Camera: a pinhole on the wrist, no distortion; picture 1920 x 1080 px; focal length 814.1 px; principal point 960.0 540.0 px. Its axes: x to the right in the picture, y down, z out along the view. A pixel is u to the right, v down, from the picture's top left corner.
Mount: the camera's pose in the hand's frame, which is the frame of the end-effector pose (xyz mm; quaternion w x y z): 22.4 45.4 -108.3 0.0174 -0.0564 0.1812 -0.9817
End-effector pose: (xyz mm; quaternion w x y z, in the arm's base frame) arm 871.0 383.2 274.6 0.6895 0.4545 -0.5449 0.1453
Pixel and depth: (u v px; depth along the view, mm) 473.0 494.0 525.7
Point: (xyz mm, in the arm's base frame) 860.3 -66.2 577.0
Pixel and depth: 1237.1 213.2 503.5
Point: 527.0 83.0 212.4
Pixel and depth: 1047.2 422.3 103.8
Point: 867.5 392.6 305.6
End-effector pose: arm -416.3 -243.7 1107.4 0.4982 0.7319 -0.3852 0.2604
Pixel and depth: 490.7 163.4 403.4
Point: -321.8 -639.8 1269.2
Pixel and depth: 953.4 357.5 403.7
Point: -365.9 -540.3 1045.7
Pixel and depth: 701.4 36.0 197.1
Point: -433.0 -399.1 1196.5
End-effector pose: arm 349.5 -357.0 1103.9 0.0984 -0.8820 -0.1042 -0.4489
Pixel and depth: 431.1 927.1 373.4
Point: 577.6 -58.1 1288.2
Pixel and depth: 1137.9 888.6 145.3
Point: 342.5 -291.0 1111.9
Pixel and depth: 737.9 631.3 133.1
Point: 393.2 -335.2 1161.8
